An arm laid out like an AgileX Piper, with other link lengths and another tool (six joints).
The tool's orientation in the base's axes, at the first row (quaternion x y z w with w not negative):
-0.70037, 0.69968, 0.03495, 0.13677
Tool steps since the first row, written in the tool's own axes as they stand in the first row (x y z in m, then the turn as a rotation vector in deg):
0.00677, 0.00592, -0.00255, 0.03, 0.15, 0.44
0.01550, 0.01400, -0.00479, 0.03, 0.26, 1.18
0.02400, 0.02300, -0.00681, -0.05, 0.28, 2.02
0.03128, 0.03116, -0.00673, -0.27, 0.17, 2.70
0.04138, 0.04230, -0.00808, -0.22, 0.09, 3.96
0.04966, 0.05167, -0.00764, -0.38, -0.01, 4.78
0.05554, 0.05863, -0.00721, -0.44, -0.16, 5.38
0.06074, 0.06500, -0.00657, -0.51, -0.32, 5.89
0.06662, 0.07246, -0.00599, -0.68, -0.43, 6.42
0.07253, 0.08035, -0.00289, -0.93, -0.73, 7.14
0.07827, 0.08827, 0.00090, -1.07, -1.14, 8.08
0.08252, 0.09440, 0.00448, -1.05, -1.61, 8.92
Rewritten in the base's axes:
-0.00610, -0.00709, -0.00002, -0.09, 0.08, -0.45
-0.01425, -0.01596, -0.00112, -0.09, 0.26, -1.18
-0.02329, -0.02455, -0.00251, 0.01, 0.54, -1.97
-0.03122, -0.03146, -0.00550, 0.21, 0.91, -2.55
-0.04225, -0.04140, -0.00822, 0.47, 1.17, -3.76
-0.05131, -0.04918, -0.01197, 0.68, 1.52, -4.50
-0.05802, -0.05467, -0.01479, 0.92, 1.72, -5.04
-0.06414, -0.05946, -0.01756, 1.15, 1.91, -5.49
-0.07133, -0.06490, -0.02060, 1.33, 2.20, -5.94
-0.07859, -0.06976, -0.02612, 1.72, 2.61, -6.53
-0.08578, -0.07429, -0.03227, 2.26, 2.96, -7.34
-0.09126, -0.07745, -0.03760, 2.84, 3.14, -8.08

